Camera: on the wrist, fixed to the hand. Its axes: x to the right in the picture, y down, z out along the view.
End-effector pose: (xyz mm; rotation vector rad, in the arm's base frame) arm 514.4 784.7 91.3 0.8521 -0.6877 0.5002
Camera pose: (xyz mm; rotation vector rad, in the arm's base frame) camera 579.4 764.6 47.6 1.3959 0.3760 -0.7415
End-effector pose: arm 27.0 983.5 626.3 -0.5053 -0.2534 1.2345
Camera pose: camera 105.3 968.8 640.1 0.0180 -0.1686 -0.3137
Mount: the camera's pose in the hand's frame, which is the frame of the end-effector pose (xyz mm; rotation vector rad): 10.1 -75.7 -26.6 0.3827 0.1825 -1.5775
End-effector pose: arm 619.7 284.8 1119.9 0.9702 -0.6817 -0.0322
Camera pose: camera 662.6 257.5 1057.0 1.6455 0.4026 -1.2114
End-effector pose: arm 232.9 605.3 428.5 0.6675 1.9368 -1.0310
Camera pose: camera 160.1 589.0 459.8 0.7520 -1.9849 1.9931
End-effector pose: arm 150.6 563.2 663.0 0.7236 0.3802 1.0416
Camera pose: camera 188.1 558.5 591.5 0.4299 1.0780 -0.4853
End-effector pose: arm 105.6 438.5 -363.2 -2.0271 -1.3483 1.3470
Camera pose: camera 90.4 488.8 -301.8 -0.3759 -1.6911 0.5139
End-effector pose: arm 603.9 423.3 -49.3 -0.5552 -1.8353 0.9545
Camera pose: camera 625.9 395.7 23.5 0.9424 -1.2661 0.0896
